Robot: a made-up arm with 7 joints.
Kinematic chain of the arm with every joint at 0, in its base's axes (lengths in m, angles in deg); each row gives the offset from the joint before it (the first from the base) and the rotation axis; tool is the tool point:
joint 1: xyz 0 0 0.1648 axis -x
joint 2: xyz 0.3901 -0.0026 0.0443 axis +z
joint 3: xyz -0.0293 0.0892 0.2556 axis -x
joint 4: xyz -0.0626 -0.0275 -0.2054 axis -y
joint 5: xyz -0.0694 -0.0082 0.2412 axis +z
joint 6: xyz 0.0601 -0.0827 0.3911 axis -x
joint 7: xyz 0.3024 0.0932 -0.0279 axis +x
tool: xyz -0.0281 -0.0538 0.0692
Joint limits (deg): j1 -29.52..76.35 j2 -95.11..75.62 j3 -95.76..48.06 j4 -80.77..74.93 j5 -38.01..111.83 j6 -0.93..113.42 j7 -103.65..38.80
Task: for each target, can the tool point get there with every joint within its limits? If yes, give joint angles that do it. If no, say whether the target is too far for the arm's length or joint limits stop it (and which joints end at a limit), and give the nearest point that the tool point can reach.
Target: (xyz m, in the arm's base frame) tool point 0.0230 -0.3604 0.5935
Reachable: yes | joints -3.32 -3.55 -51.32 42.10 -14.05 23.83 10.77
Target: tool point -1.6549 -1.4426 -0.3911
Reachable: no: too far | nearest point -0.3572 -0.6242 0.1295 | short by 1.620 m
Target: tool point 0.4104 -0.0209 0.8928
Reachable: yes | joints 25.53 57.48 -81.82 10.95 79.97 38.49 -84.86
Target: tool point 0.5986 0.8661 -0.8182
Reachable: no: joint limits stop it (at a limit: joint 1, joint 4, joint 5, joint 6) | nearest point 0.5489 0.7135 -0.5703 | short by 0.295 m
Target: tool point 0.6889 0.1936 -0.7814
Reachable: no: joint limits stop it (at a limit: joint 1, joint 4, joint 5, joint 6) | nearest point 0.6492 0.2198 -0.6426 | short by 0.147 m
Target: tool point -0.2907 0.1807 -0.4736
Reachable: no: joint limits stop it (at a limit: joint 1, joint 4, joint 5, joint 6) | nearest point -0.2453 0.1935 -0.4248 | short by 0.068 m
